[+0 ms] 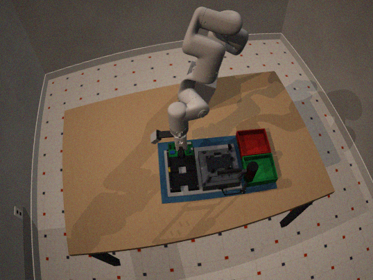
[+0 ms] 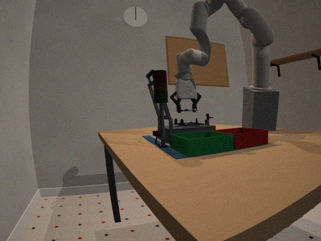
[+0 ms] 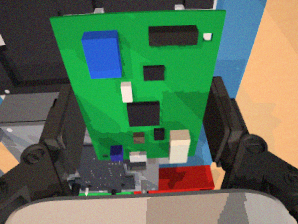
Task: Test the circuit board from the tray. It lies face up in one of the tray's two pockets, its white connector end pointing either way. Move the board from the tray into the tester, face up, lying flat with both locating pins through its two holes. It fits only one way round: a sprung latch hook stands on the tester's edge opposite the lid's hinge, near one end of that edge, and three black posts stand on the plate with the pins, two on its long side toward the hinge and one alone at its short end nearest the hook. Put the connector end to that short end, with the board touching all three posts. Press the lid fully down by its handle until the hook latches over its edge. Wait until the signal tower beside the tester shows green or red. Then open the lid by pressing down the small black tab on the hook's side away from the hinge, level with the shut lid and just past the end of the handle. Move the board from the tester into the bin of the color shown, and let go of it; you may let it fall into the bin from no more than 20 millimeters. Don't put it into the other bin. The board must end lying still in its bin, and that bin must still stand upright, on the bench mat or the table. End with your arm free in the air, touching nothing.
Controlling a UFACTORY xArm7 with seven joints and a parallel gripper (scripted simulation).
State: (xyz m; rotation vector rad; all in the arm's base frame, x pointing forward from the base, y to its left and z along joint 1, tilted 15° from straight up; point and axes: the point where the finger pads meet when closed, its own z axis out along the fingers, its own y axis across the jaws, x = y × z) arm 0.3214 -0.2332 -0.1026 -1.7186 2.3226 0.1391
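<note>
Right now the green circuit board is right at my hand. Also, from my hand: red bin (60 mm ahead, 370 mm to the left, 110 mm below); then latch hook (60 mm ahead, 220 mm to the left, 40 mm below); then tester lid (220 mm ahead, 110 mm to the left, 60 mm above).
</note>
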